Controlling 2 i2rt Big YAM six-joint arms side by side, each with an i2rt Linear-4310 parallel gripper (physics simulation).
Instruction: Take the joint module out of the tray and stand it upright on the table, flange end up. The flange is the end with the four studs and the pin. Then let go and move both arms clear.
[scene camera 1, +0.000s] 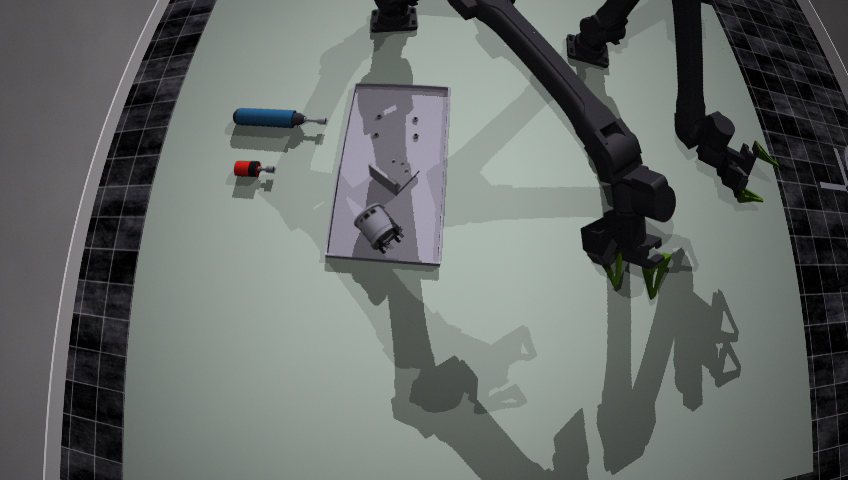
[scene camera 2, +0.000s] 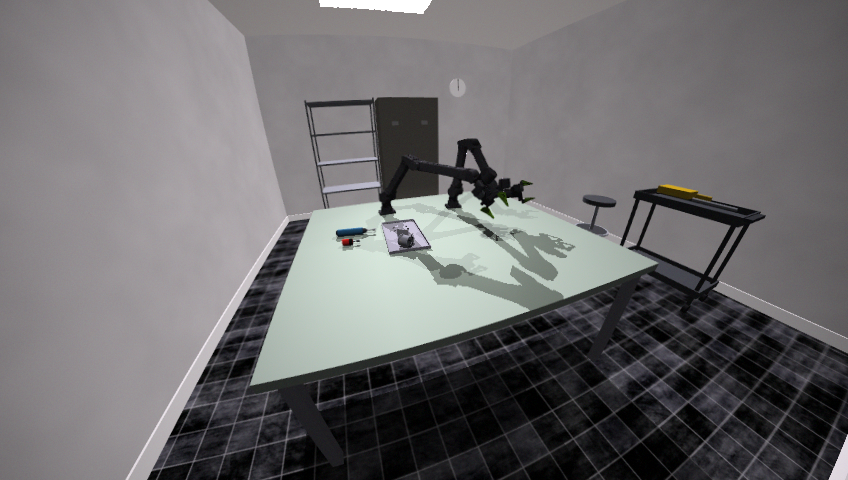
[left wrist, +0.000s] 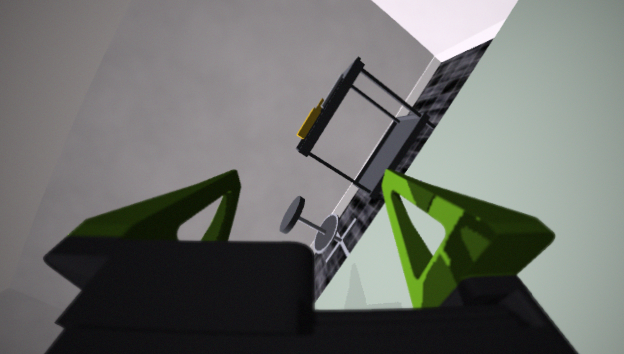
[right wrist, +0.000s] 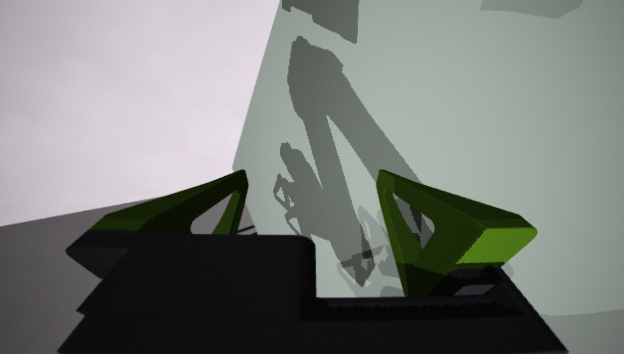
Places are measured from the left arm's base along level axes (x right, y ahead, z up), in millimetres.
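Pixels of known places: left gripper, between the fingertips: (scene camera 1: 770, 183) (scene camera 2: 533, 190) (left wrist: 311, 177); right gripper, between the fingertips: (scene camera 1: 634, 291) (scene camera 2: 500, 212) (right wrist: 312, 177); left arm's base, origin of its link: (scene camera 1: 587, 52) (scene camera 2: 452, 206); right arm's base, origin of its link: (scene camera 1: 394, 21) (scene camera 2: 387, 212).
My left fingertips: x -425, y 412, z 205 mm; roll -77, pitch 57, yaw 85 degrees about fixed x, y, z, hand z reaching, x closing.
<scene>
Ahead of a thing's pixels: the offset from my left fingertips to its top centre. "*": to the spot under its first point. Level surfaces: height alone.
The grey joint module @(dz -138, dx +856, dy +205 mm) (scene camera 1: 374, 223) (scene camera 2: 405, 239) lies in the shallow pale tray @(* dz -193, dx +832, dy +255 mm) (scene camera 1: 386, 260) (scene camera 2: 421, 242), near its lower end in scene camera 1. It lies on its side or steeply tilted. Its dark end with projecting studs points to the lower right there; the pin cannot be made out. My right gripper (scene camera 1: 634, 292) (scene camera 2: 498, 210) (right wrist: 312, 177) is open and empty, raised above the table, well to the right of the tray. My left gripper (scene camera 1: 768, 183) (scene camera 2: 532, 190) (left wrist: 311, 177) is open and empty, raised farther right near the table's right edge.
An angled bracket (scene camera 1: 385, 179) and several small fasteners @(dz -196, dx +835, dy -70 mm) (scene camera 1: 415, 120) lie in the tray beyond the module. A blue screwdriver-like tool @(* dz -167, dx +1175, dy -18 mm) (scene camera 1: 264, 117) (scene camera 2: 351, 231) and a shorter red one @(dz -171, dx +1161, dy +105 mm) (scene camera 1: 246, 168) (scene camera 2: 347, 242) lie left of the tray. A cart (scene camera 2: 699, 208) stands beyond the table @(dz -205 mm) (scene camera 2: 357, 309).
</scene>
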